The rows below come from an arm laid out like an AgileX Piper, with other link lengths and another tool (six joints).
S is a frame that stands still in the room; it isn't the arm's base.
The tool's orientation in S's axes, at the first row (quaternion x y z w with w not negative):
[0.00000, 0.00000, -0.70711, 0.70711]
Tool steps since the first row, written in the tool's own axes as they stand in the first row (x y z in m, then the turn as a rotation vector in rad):
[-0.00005, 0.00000, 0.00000, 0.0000, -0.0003, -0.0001]
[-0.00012, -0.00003, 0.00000, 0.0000, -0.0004, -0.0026]
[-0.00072, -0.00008, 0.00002, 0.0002, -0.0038, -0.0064]
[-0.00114, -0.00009, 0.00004, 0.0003, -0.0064, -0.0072]
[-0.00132, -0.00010, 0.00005, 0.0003, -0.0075, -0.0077]
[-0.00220, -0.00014, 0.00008, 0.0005, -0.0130, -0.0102]
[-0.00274, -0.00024, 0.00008, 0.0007, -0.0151, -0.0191]
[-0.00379, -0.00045, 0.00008, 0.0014, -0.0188, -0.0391]
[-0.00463, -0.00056, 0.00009, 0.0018, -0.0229, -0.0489]
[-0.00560, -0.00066, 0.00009, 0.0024, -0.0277, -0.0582]
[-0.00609, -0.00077, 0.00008, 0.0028, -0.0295, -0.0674]
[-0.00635, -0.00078, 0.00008, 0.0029, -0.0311, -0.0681]
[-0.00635, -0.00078, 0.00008, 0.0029, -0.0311, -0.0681]
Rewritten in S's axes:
[0.00000, 0.00005, 0.00000, -0.0003, 0.0000, -0.0001]
[-0.00003, 0.00012, 0.00000, -0.0004, 0.0000, -0.0026]
[-0.00008, 0.00072, 0.00002, -0.0038, -0.0002, -0.0064]
[-0.00009, 0.00114, 0.00004, -0.0064, -0.0003, -0.0072]
[-0.00010, 0.00132, 0.00005, -0.0075, -0.0003, -0.0077]
[-0.00014, 0.00220, 0.00008, -0.0130, -0.0005, -0.0102]
[-0.00024, 0.00274, 0.00008, -0.0151, -0.0007, -0.0191]
[-0.00045, 0.00379, 0.00008, -0.0188, -0.0014, -0.0391]
[-0.00056, 0.00463, 0.00009, -0.0229, -0.0018, -0.0489]
[-0.00066, 0.00560, 0.00009, -0.0277, -0.0024, -0.0582]
[-0.00077, 0.00609, 0.00008, -0.0295, -0.0028, -0.0674]
[-0.00078, 0.00635, 0.00008, -0.0311, -0.0029, -0.0681]
[-0.00078, 0.00635, 0.00008, -0.0311, -0.0029, -0.0681]

